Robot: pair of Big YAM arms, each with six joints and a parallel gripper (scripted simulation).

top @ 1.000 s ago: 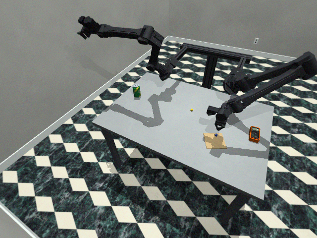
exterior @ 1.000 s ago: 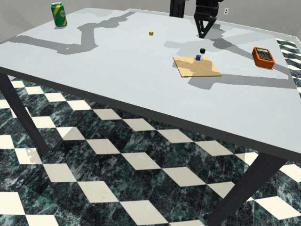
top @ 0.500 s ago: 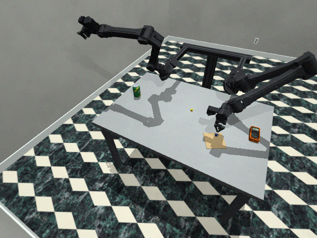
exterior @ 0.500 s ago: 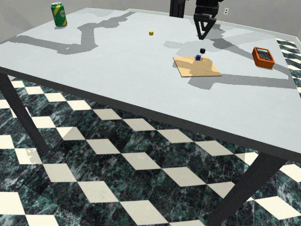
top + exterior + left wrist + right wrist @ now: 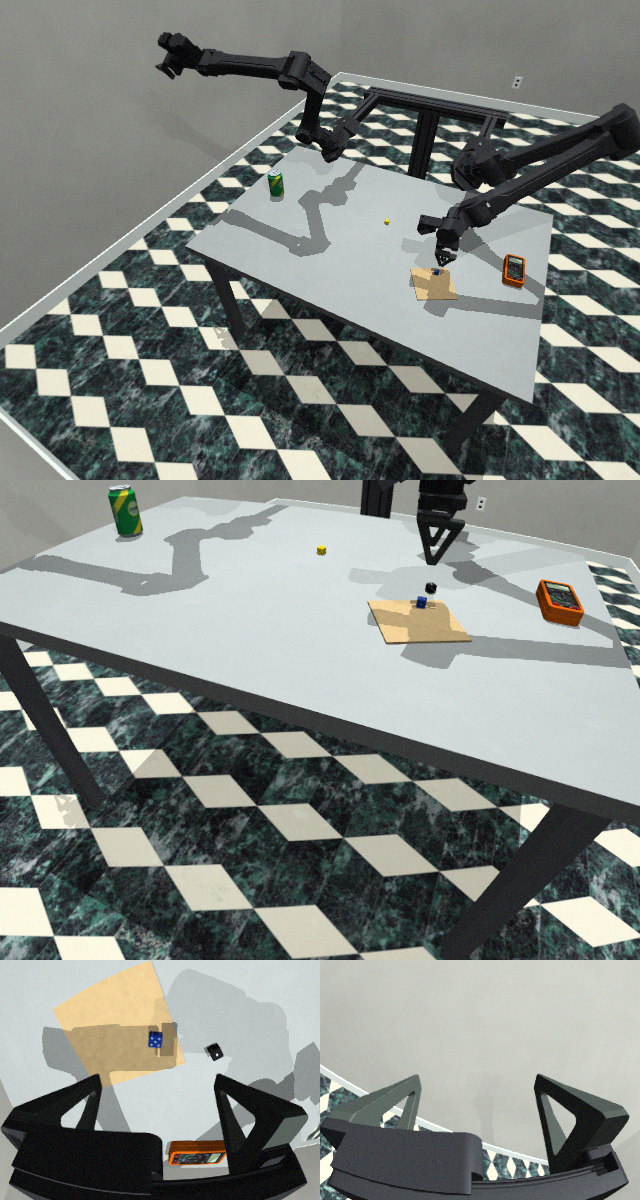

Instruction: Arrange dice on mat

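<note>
Right now my left hand is 100 mm above the black die, 80 mm past it and 10 mm to the right of it. From my left hand the other things lie so: tan mat (100 mm below, 50 mm ahead); orange multimeter (260 mm to the left, 100 mm behind, 90 mm below); blue die (90 mm below).
</note>
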